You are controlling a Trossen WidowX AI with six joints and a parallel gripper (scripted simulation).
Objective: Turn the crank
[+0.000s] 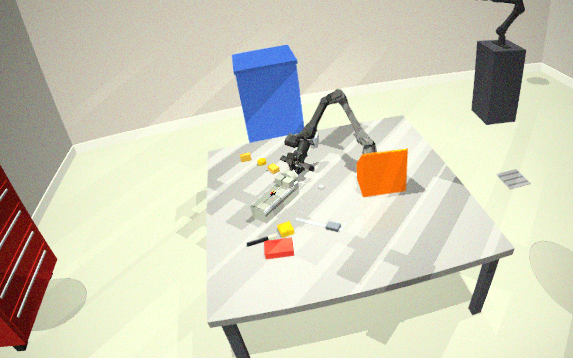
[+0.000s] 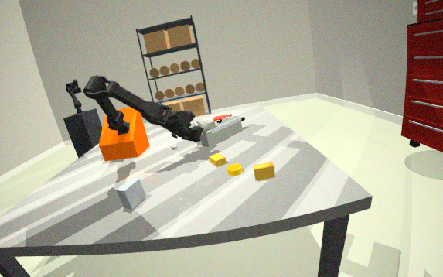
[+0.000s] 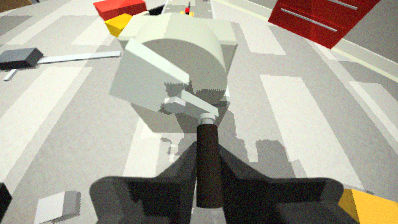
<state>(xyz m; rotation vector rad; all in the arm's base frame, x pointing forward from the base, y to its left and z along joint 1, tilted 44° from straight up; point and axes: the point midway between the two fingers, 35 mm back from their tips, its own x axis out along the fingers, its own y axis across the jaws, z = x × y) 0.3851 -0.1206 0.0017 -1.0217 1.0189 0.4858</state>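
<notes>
The dark brown crank handle is 30 mm above my gripper tip, 10 mm to the right of it and 10 mm behind it. From my gripper tip the other things lie so: yellow block (340 mm to the left, 50 mm ahead, 30 mm below); then grey cube (390 mm to the right, 170 mm behind, 10 mm below); then red pointer (150 mm to the left, 100 mm ahead, 40 mm above).
</notes>
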